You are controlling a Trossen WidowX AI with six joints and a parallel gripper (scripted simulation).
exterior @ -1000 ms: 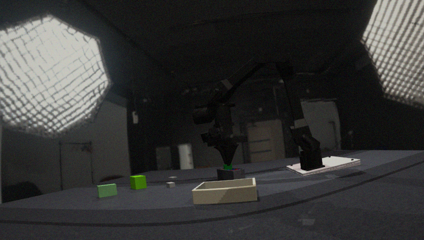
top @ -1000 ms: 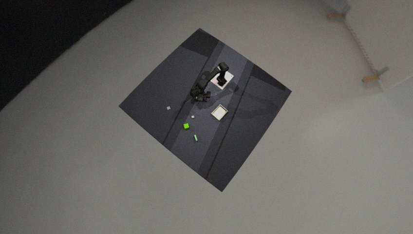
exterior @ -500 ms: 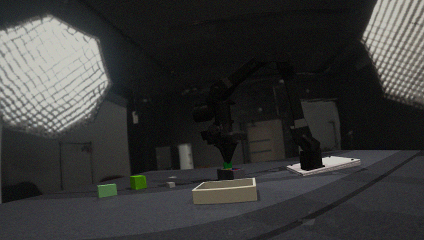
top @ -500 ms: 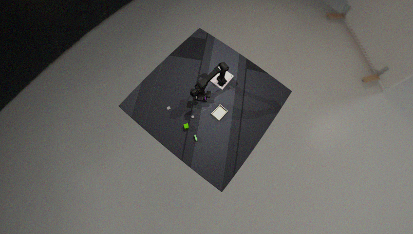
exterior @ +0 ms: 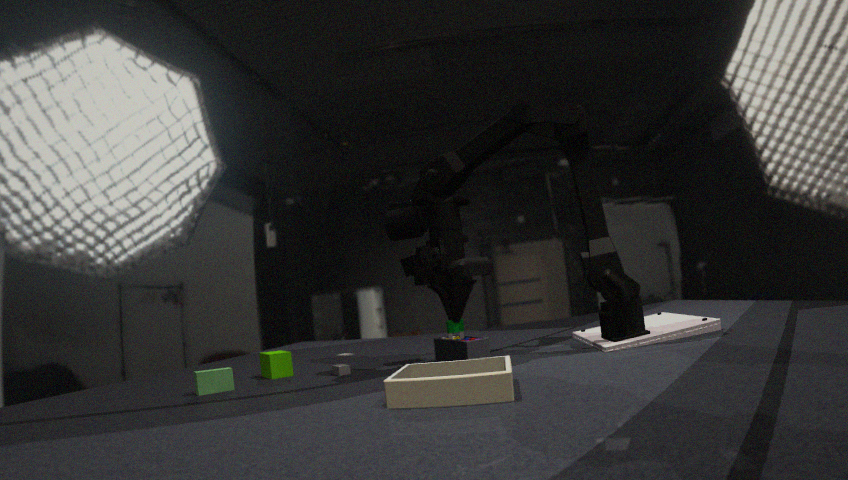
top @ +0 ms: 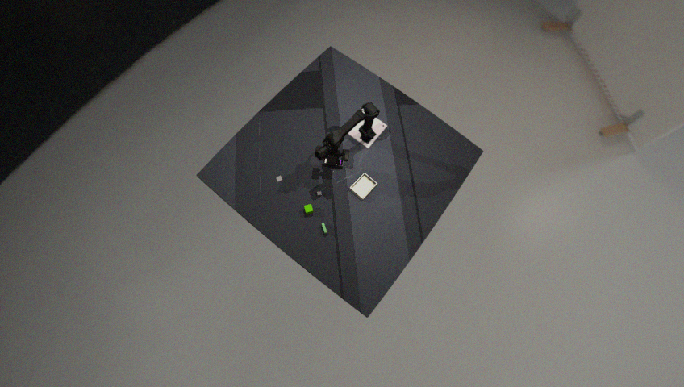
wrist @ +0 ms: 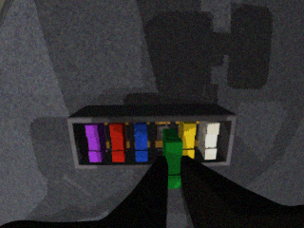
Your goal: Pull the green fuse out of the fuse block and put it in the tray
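The beige tray lies 240 mm to the left of my gripper tip and 60 mm below it. Also, from my gripper tip: green fuse 10 mm below.
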